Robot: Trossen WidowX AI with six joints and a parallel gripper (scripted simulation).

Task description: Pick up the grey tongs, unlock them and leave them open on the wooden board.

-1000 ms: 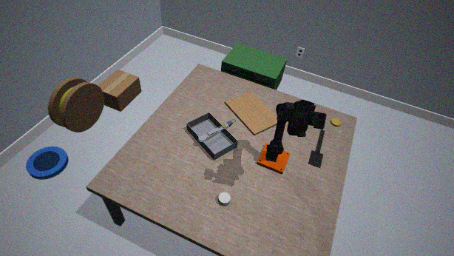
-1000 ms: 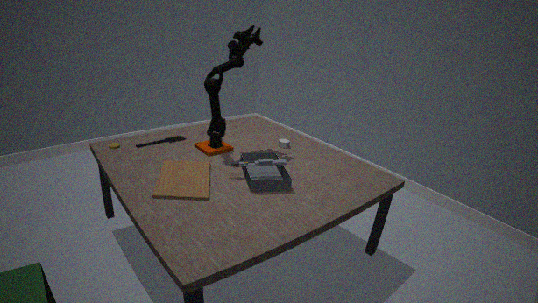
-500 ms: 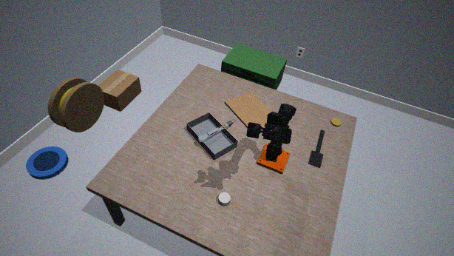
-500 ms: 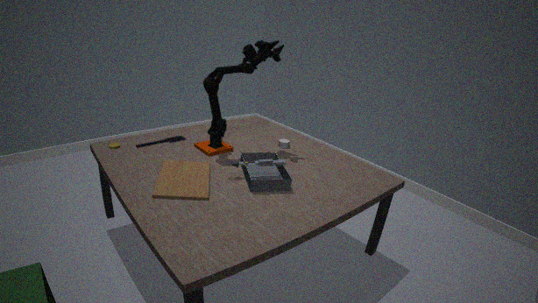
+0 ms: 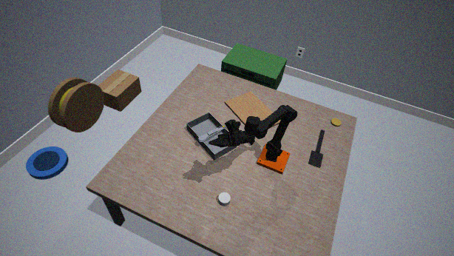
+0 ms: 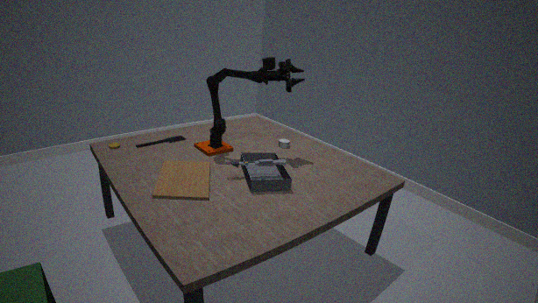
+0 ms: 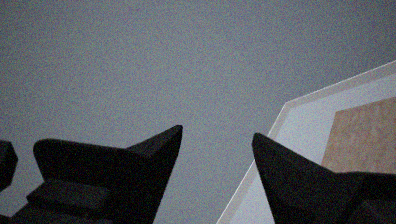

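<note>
My gripper tip is now 3 cm short of the yellow lock piece, 46 cm to the left of it and 38 cm above it. Round my gripper tip: roasting tin 9 cm ahead, 40 cm to the right, 42 cm below; white puck 10 cm behind, 1 cm to the left, 43 cm below; wooden board 13 cm behind, 71 cm to the right, 44 cm below.
</note>
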